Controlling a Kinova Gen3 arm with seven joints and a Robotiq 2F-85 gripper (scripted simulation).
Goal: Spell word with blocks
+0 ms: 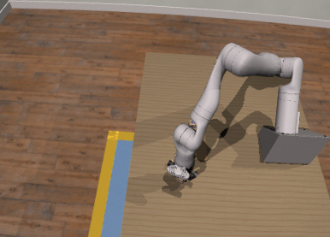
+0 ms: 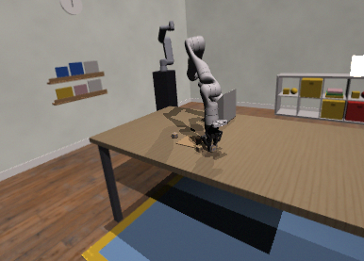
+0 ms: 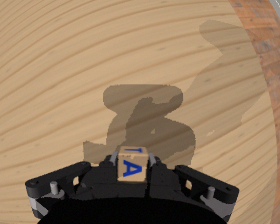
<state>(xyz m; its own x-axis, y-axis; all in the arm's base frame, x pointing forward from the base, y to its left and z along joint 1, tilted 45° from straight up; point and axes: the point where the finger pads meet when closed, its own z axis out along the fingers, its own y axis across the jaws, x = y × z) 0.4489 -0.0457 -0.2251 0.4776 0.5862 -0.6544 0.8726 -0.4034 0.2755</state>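
Right now my hand is 160 mm to the left of the tan mat, 70 mm past it and 20 mm above it. Round my hand: R block (60 mm to the right, 30 mm ahead, 10 mm below).
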